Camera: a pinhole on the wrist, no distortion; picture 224 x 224 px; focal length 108.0 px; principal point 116.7 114.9 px. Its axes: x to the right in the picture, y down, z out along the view. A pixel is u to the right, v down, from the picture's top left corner.
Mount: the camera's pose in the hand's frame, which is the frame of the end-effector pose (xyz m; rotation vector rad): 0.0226 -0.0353 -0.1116 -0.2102 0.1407 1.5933
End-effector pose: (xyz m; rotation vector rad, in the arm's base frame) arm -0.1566 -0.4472 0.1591 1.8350 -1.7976 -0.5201
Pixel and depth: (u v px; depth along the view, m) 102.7 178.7 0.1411
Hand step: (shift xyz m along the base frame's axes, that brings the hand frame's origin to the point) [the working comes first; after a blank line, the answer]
In the camera's frame: -0.0183 0.0834 0.1411

0.0008 0.0637 -0.0416
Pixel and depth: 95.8 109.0 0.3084
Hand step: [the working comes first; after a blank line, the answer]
In the camera's frame: -0.0597 -0.0168 0.3084

-0.1005 -0.0456 -0.1739
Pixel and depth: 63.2 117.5 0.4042
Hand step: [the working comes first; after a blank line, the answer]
In the camera's frame: -0.2002 0.0097 0.4042

-0.0827 -0.0311 -0.3445
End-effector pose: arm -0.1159 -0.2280 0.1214 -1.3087 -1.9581 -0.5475
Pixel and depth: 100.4 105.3 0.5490
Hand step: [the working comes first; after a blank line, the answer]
In the camera's frame: -0.0829 -0.0488 0.5490

-0.1482 0.3332 -0.2572
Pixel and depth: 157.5 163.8 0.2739
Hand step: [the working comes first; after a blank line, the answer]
In the camera's frame: 0.1035 0.1240 0.2739

0.0981 0.0629 -0.1762
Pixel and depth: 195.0 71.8 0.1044
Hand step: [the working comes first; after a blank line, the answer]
In the camera's frame: 0.0757 -0.0417 0.1044

0.0521 0.0435 0.0572
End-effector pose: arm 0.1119 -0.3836 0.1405 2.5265 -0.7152 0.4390
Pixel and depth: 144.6 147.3 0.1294
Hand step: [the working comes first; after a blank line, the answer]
In the camera's frame: 0.0334 0.0388 0.1294

-0.0314 -0.0119 -0.0056
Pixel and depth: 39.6 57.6 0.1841
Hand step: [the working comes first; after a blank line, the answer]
In the camera's frame: -0.1314 -0.0977 0.1841

0.1771 -0.0092 -0.0785
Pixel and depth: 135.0 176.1 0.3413
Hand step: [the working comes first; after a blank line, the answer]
In the camera's frame: 0.0578 0.1934 0.3413

-0.1683 -0.0955 -0.2146
